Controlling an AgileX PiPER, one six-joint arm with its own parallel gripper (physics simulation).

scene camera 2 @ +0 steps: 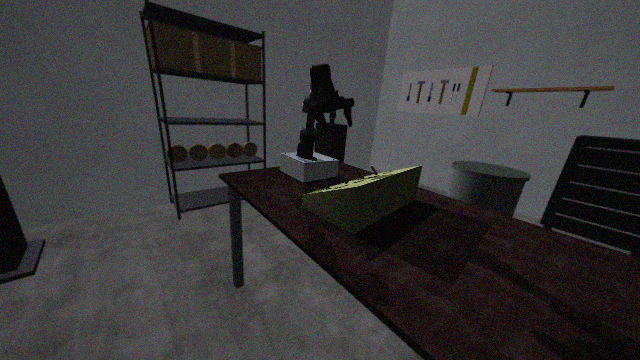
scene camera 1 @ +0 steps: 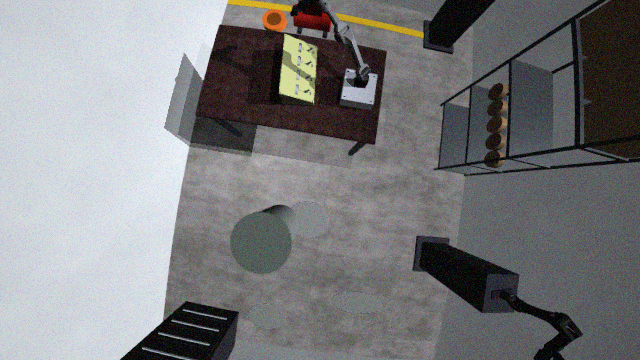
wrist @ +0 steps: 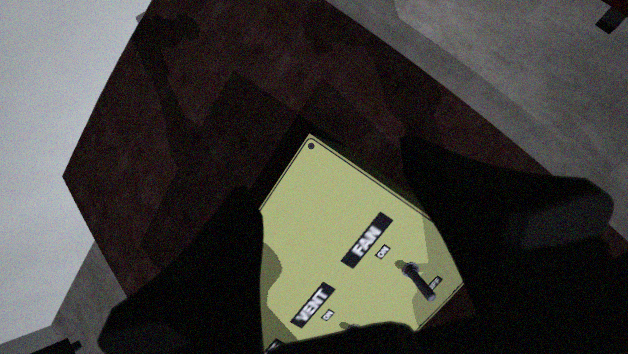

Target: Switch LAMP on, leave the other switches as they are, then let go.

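Note:
The yellow-green sloped switch panel [scene camera 1: 289, 75] [scene camera 2: 387, 200] [wrist: 320, 215] stands on the dark table [scene camera 1: 345, 127] [scene camera 2: 440, 310]. In the wrist view, the FAN label [wrist: 366, 240] and the VENT label [wrist: 312, 305] are readable. The FAN lever [wrist: 421, 284] leans toward OFF. VENT's lever is mostly hidden behind the gripper body. The LAMP label does not show readably in any view, so its lever cannot be told from the others in scene camera 1. My gripper [scene camera 2: 341, 120] [wrist: 326, 179] is open, with its dark fingers wide apart and nothing between them. It is raised above the panel's height, off its FAN end.
The arm's white base box [scene camera 1: 358, 97] [scene camera 2: 320, 171] stands on the table beside the panel's lever side. A red object [scene camera 1: 312, 21] and an orange round object [scene camera 1: 266, 21] are beyond the table's edge. A grey-green bin [scene camera 1: 260, 242] [scene camera 2: 490, 170] stands on the floor.

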